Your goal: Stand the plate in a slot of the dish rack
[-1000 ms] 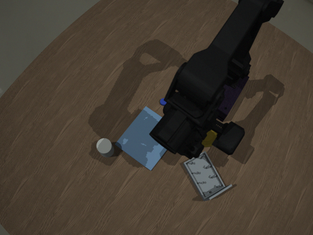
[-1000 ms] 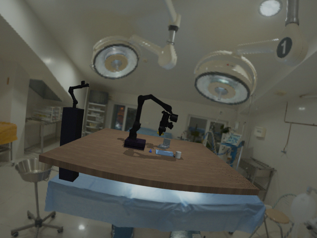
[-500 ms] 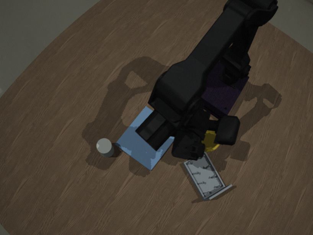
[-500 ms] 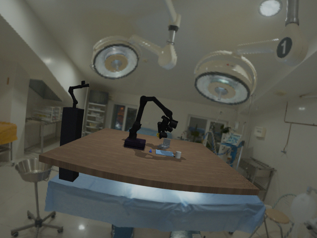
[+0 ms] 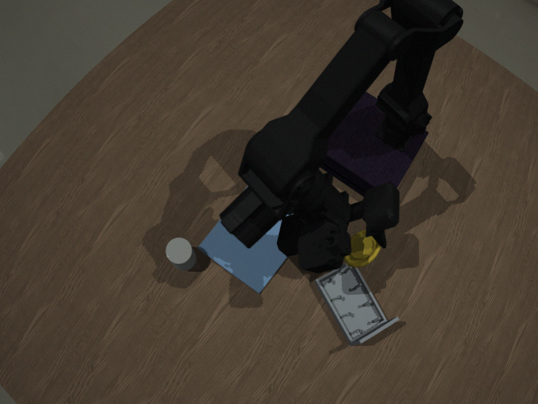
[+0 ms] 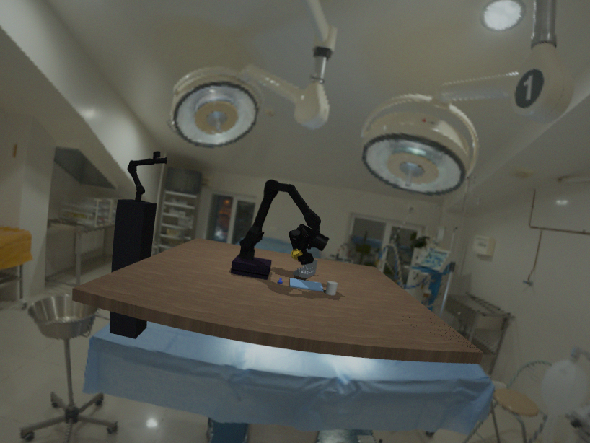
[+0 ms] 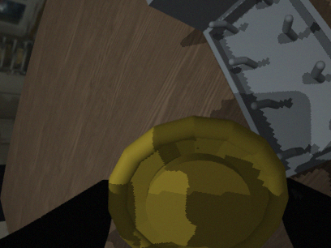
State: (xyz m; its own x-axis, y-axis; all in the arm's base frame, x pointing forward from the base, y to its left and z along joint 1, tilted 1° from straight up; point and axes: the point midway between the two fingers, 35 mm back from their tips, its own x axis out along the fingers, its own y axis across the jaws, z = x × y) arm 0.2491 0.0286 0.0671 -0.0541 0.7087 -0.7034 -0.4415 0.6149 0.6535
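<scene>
Now: gripper tip 60 mm short of the grey dish rack, 30 mm to the right of it and 80 mm above it. The rest, counted from my gripper tip: yellow plate: 10 mm to the right, 10 mm above; then light blue mat: 50 mm ahead, 170 mm to the right, 100 mm below; then blue spoon: 70 mm behind, 170 mm to the right, 100 mm below.
</scene>
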